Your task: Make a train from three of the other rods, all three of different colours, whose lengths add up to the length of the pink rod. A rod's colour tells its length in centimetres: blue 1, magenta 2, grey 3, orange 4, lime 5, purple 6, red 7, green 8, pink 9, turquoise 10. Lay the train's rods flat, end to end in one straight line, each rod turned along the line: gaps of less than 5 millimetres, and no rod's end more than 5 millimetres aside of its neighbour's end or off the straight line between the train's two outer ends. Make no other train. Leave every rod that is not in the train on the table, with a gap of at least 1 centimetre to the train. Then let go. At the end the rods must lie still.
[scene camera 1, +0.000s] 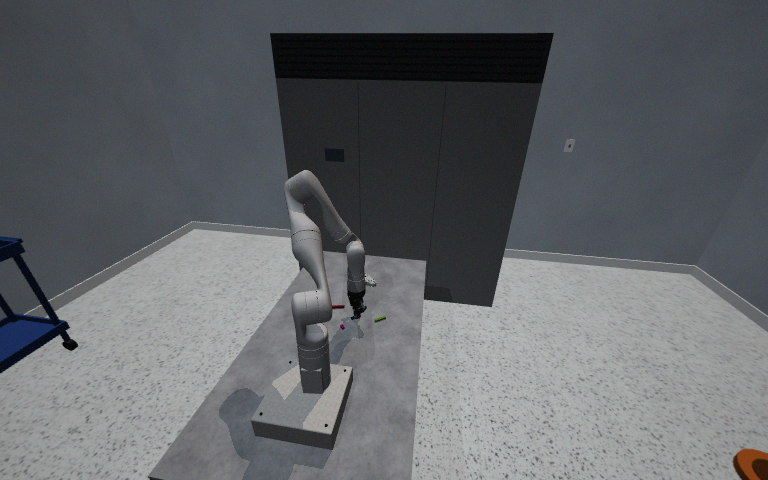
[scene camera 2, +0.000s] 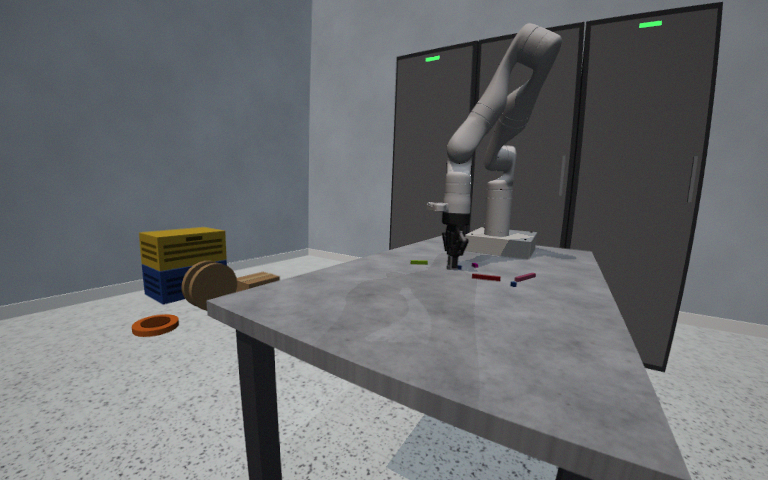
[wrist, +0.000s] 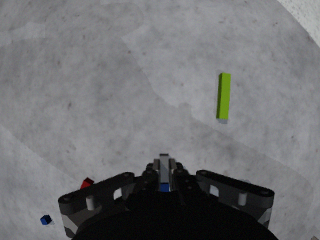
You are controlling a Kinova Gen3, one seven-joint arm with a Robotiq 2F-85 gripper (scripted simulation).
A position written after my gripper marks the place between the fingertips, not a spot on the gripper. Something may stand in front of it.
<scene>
In view: my gripper [scene camera 2: 452,268].
My gripper is seen too in the wrist view [wrist: 164,166].
</scene>
